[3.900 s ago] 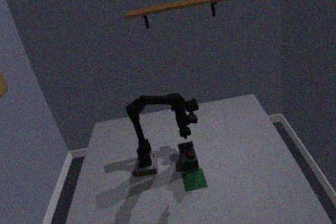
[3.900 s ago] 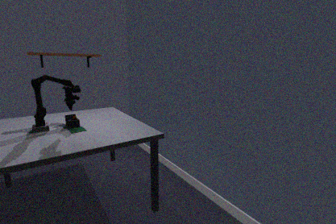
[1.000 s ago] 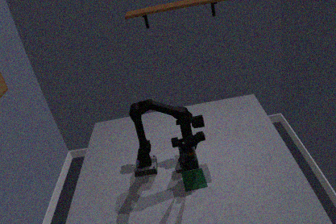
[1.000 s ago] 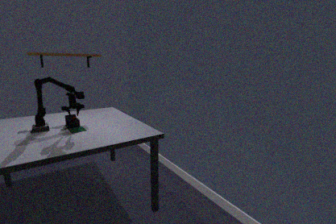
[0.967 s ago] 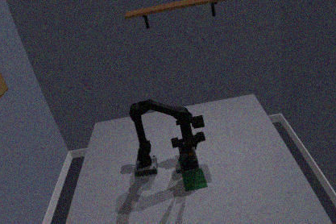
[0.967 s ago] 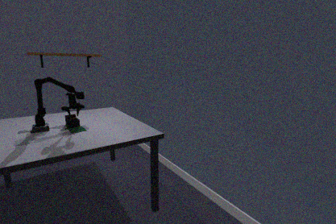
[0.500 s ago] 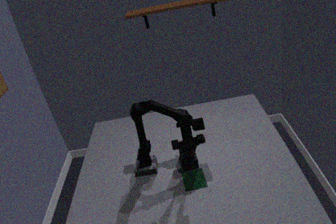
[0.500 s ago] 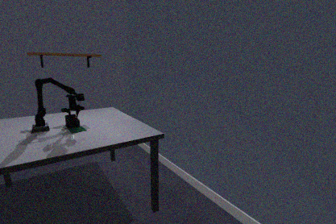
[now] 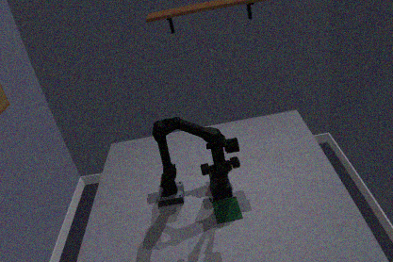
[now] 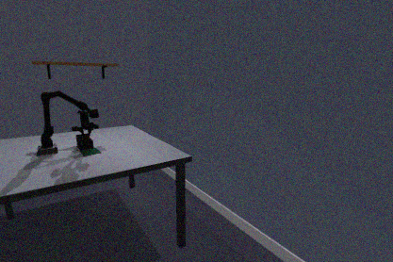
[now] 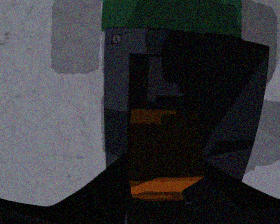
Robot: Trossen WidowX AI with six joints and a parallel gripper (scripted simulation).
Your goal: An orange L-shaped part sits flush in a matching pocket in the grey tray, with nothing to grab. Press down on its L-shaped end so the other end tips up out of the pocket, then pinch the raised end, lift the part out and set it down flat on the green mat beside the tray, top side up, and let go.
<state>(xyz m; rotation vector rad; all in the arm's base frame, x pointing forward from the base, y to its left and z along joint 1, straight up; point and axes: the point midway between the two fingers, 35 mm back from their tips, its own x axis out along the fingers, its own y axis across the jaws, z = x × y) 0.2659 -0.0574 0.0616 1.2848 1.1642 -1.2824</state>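
Now: the green mat 14 cm to the right of my gripper tip, 8 cm below it and 3 cm behind it. From my gripper tip the other things lie so: orange L-shaped part (3 cm to the left, 3 cm below, 1 cm behind).
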